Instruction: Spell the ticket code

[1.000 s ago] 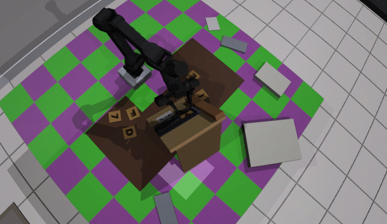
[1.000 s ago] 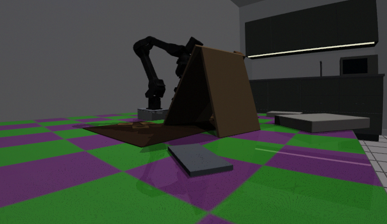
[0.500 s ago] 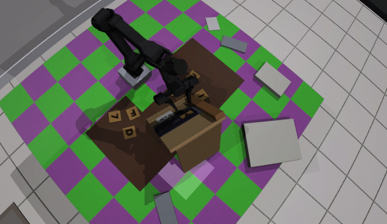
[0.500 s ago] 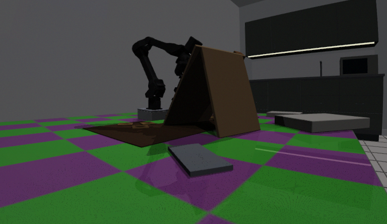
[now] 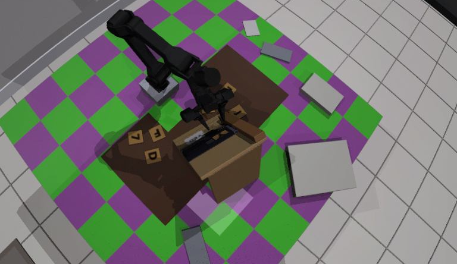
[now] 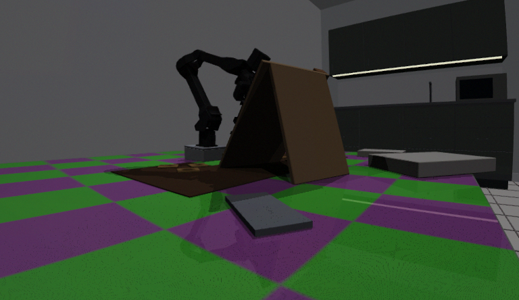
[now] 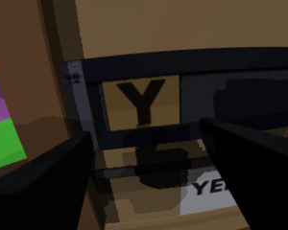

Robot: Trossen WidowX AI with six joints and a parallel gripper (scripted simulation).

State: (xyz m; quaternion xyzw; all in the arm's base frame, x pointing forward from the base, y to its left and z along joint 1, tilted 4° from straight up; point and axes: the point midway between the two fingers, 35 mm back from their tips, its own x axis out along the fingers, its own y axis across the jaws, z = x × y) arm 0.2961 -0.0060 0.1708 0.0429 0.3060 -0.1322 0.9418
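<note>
Right now the letter tile is 30 mm ahead of my gripper tip, 10 mm to the right of it and 20 mm below it. From my gripper tip the other things lie so: brown mat: 130 mm behind, 10 mm to the left, 180 mm below; then pale card: 260 mm behind, 570 mm to the left, 180 mm below; then white ticket: 50 mm behind, 60 mm to the right, 110 mm below.
</note>
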